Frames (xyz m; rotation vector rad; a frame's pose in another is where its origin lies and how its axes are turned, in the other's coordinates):
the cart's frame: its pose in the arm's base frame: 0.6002 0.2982 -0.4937 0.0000 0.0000 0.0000
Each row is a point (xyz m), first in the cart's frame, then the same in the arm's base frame.
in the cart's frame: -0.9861 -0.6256 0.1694
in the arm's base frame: -0.3859 -0.3274 -0.3243
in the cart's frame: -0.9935 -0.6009 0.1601
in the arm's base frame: -0.3933 -0.3027 -0.3336
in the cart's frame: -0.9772 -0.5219 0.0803
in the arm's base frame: -0.3770 -0.2237 -0.4134
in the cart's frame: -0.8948 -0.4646 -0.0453
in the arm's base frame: -0.2946 -0.1664 -0.5390
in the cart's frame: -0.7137 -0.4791 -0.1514
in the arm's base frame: -0.1135 -0.1809 -0.6451
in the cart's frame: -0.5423 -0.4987 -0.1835
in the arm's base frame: 0.0579 -0.2005 -0.6772
